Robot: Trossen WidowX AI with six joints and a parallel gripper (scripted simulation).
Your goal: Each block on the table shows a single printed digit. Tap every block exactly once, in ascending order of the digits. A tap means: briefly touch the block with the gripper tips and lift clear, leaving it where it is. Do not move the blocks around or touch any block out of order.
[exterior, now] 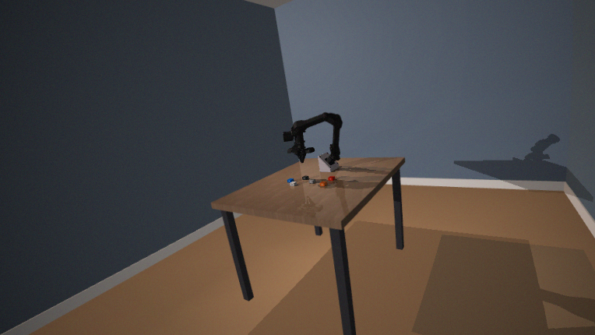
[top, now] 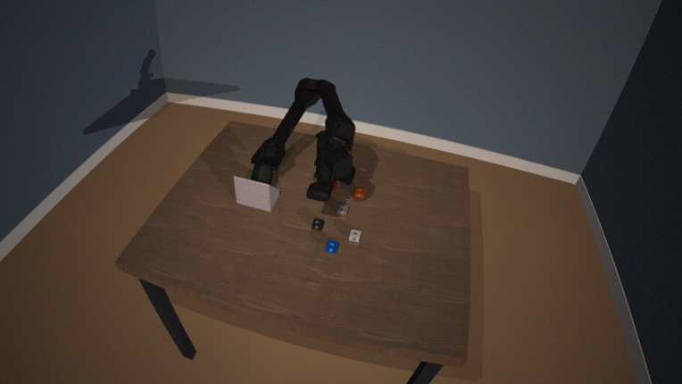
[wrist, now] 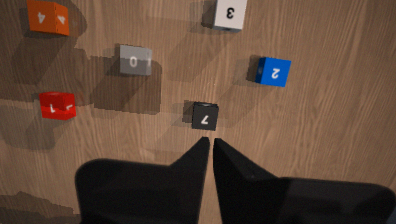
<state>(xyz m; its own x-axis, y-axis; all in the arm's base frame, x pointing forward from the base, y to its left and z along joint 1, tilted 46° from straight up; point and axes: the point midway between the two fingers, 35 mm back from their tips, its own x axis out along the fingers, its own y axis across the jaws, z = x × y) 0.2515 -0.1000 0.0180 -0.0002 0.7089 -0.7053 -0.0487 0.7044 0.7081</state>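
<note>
My gripper tip is 20 mm past the black block and 110 mm above it. Also, from my gripper tip: grey block: 40 mm ahead, 90 mm to the left, 110 mm below; then white block: 110 mm ahead, 10 mm to the right, 110 mm below; then blue block: 60 mm ahead, 80 mm to the right, 110 mm below.
</note>
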